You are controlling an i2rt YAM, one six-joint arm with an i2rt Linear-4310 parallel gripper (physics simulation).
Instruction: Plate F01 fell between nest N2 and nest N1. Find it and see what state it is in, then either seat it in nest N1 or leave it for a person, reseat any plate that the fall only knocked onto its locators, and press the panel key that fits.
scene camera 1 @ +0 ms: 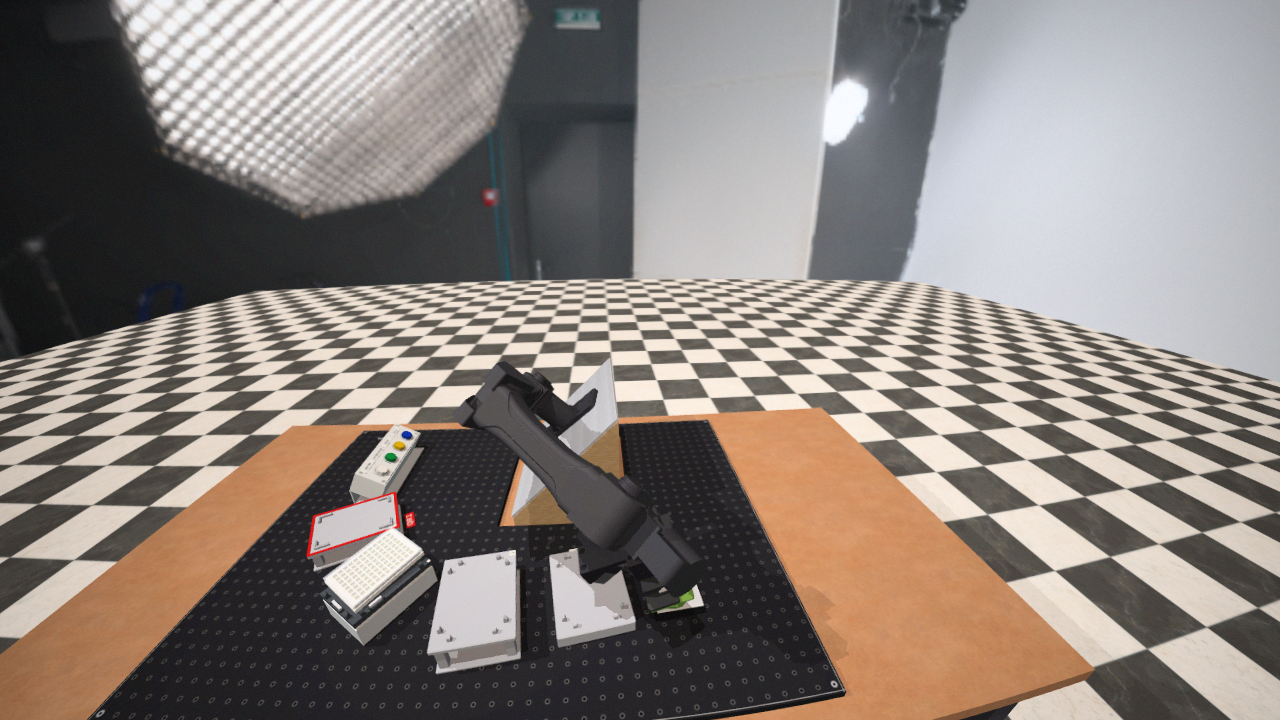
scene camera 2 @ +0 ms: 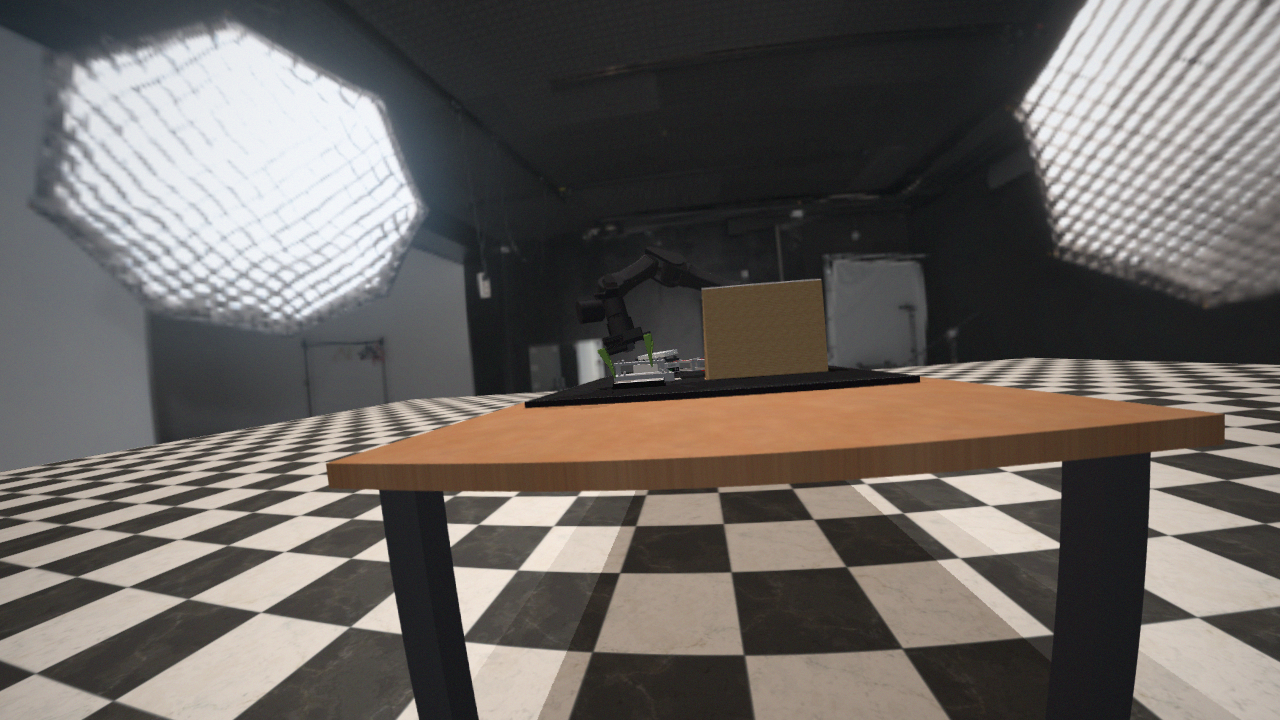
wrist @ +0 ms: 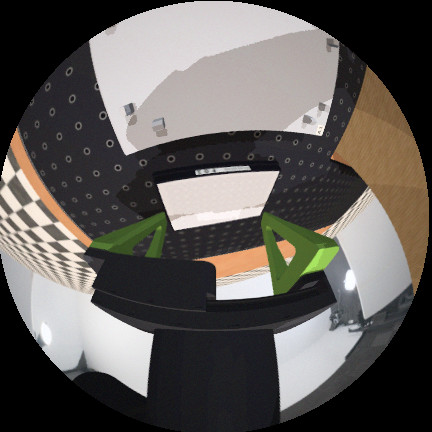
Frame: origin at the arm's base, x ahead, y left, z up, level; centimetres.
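Seen in the pictures: gripper, fingertip midpoint: [scene camera 2: 633, 372] [wrist: 213, 217]; arm's base at its link origin: [scene camera 1: 568, 421] [scene camera 2: 764, 324].
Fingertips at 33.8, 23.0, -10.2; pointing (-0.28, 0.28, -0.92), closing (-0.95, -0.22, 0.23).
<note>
Offsets run from my fingertips to a thing's top centre, as dx, dy, dz. "spot": to the spot under its first point. Level surfaces: height alone.
Plate F01 @(-1.5, +0.4, -2.2) [scene camera 1: 696, 604] [wrist: 218, 197] lies on the black mat beside the rightmost grey nest in scene camera 1; its pale, broad face shows, and its side label is too small to read surely. My gripper [scene camera 1: 673, 600] [scene camera 2: 631, 367] [wrist: 213, 217] is wide open, its green fingertips low near the plate's two far corners in the wrist view; they hold nothing. The rightmost nest @(+1.1, -13.7, -0.3) [scene camera 1: 590, 617] [wrist: 220, 65] and the nest beside it @(+6.6, -30.5, +2.9) [scene camera 1: 477, 598] are bare. A white well plate @(+4.4, -48.8, +5.2) [scene camera 1: 374, 569] sits on another nest @(spot: +10.2, -45.5, -0.6) [scene camera 1: 380, 616]. Nest numbers are unreadable. The key panel @(-28.2, -68.0, +4.8) [scene camera 1: 386, 461] has blue, yellow, green and white keys.
A red-rimmed tray @(-7.8, -62.4, +1.0) [scene camera 1: 356, 526] with a red tag @(spot: -13.4, -54.6, -3.4) [scene camera 1: 409, 519] is near the panel. A sloping upright board [scene camera 1: 599, 456] [scene camera 2: 765, 329] stands behind the arm. The black mat @(dz -3.5) [scene camera 1: 716, 662] lies on the wooden table @(dz -4.9) [scene camera 1: 930, 582] [scene camera 2: 787, 434].
</note>
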